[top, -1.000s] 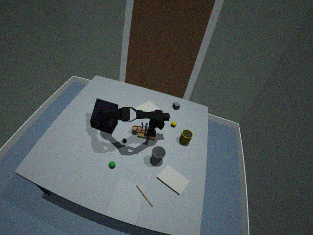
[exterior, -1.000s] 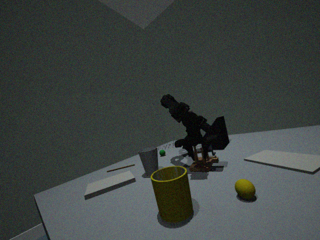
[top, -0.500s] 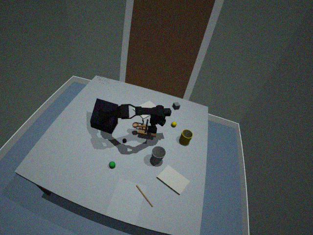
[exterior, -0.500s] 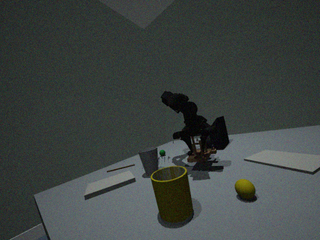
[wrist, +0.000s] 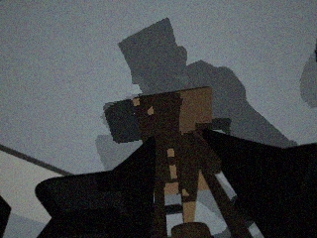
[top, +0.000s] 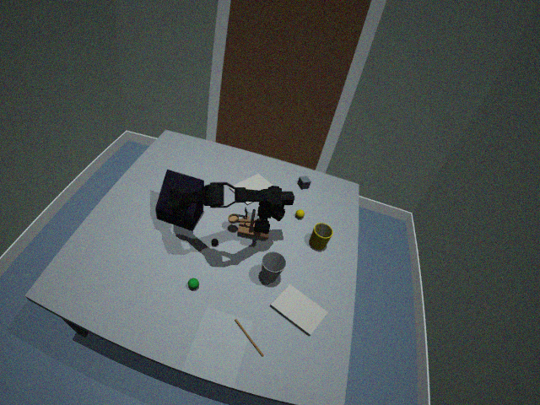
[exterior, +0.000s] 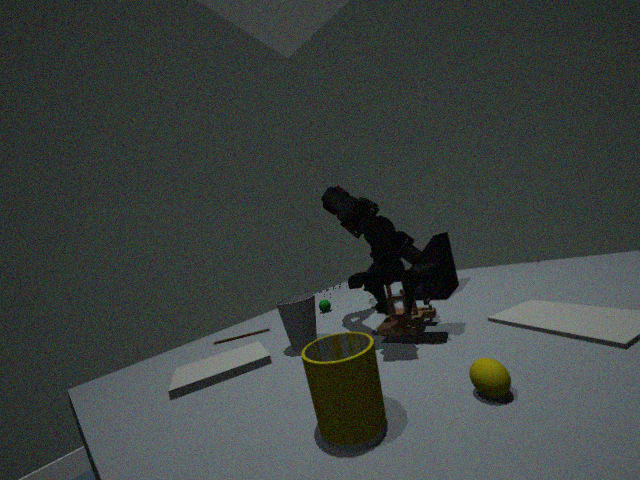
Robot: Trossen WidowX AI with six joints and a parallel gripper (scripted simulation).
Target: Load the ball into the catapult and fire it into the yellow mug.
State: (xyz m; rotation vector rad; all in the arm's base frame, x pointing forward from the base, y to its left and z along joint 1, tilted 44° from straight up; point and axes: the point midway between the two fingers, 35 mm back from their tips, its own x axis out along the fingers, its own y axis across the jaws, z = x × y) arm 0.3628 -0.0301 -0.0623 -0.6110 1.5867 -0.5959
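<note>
Right now my gripper tip is 18 cm past the dark ball, 12 cm to the left of it and 3 cm above it. The rest, counted from my gripper tip: grey cup: 22 cm to the right, 8 cm ahead, 2 cm below; yellow ball: 17 cm to the left, 17 cm ahead, 3 cm below; wooden catapult: 7 cm behind, 2 cm above, 1 cm to the left.
</note>
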